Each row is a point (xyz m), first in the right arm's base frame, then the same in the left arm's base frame.
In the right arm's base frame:
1: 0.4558 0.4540 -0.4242
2: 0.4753 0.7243 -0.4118
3: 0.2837 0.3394 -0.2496
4: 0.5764 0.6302 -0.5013
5: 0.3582 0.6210 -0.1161
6: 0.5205 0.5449 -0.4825
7: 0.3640 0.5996 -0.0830
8: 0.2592 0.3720 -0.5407
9: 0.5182 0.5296 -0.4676
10: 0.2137 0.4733 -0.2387
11: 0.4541 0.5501 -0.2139
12: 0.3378 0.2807 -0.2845
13: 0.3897 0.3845 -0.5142
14: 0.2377 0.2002 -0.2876
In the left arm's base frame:
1: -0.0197 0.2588 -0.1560
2: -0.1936 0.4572 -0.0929
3: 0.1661 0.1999 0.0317
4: -0.1829 0.3905 -0.2429
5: 0.0777 0.5007 0.0976
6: -0.1170 0.3174 -0.2103
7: 0.1169 0.5079 0.0997
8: -0.0688 0.0446 -0.0527
9: -0.0960 0.3145 -0.2067
10: 0.0748 0.2634 0.1346
11: 0.0660 0.4425 -0.0447
12: 0.1869 0.1660 -0.0458
13: -0.0442 0.1296 -0.1530
14: 0.2290 0.0628 0.0182

